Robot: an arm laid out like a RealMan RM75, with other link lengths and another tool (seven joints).
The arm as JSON. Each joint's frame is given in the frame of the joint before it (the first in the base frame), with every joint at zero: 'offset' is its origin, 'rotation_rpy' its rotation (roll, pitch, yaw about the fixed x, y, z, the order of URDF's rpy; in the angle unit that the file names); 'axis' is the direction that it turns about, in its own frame. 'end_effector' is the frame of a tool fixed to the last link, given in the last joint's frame.
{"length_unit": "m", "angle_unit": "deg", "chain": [
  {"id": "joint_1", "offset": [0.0, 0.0, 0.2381], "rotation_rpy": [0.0, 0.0, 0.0], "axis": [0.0, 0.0, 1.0]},
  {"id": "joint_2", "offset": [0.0, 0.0, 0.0], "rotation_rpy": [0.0, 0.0, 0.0], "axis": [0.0, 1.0, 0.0]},
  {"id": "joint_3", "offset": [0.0, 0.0, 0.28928], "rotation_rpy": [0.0, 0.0, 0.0], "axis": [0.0, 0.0, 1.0]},
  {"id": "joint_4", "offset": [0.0, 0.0, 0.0], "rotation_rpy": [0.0, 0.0, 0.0], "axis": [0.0, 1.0, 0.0]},
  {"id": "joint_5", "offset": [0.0, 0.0, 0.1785], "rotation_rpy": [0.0, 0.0, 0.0], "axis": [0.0, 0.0, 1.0]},
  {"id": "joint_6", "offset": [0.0, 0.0, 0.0], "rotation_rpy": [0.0, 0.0, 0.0], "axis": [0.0, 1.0, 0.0]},
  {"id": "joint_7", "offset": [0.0, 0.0, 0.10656], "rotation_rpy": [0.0, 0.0, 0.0], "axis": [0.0, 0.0, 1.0]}
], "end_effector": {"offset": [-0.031, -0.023, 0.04], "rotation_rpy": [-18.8, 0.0, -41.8]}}
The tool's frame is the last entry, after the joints.
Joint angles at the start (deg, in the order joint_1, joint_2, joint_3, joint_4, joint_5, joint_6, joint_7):
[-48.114 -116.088 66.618 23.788 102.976 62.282 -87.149]
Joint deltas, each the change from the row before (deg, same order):
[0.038 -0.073 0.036 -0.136 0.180 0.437 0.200]
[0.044 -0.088 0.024 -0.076 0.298 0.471 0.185]
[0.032 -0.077 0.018 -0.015 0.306 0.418 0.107]
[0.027 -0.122 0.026 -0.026 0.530 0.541 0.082]
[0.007 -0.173 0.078 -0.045 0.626 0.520 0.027]
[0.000 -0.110 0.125 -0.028 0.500 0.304 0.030]
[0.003 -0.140 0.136 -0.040 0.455 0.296 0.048]
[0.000 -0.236 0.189 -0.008 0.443 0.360 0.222]
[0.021 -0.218 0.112 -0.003 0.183 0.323 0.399]
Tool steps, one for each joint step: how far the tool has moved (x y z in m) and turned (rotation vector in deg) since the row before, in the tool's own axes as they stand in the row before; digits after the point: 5 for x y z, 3 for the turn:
[-0.00211 0.00028 0.00073 -0.268 -0.534 -0.052]
[-0.00217 0.00032 0.00077 -0.251 -0.622 -0.005]
[-0.00173 0.00036 0.00067 -0.208 -0.556 0.005]
[-0.00252 0.00040 0.00100 -0.219 -0.823 -0.026]
[-0.00296 0.00039 0.00144 -0.190 -0.944 -0.072]
[-0.00209 0.00007 0.00088 -0.030 -0.745 0.006]
[-0.00221 0.00015 0.00117 -0.073 -0.729 -0.009]
[-0.00252 0.00053 0.00211 -0.209 -0.883 0.148]
[-0.00180 0.00070 0.00204 -0.322 -0.618 0.261]

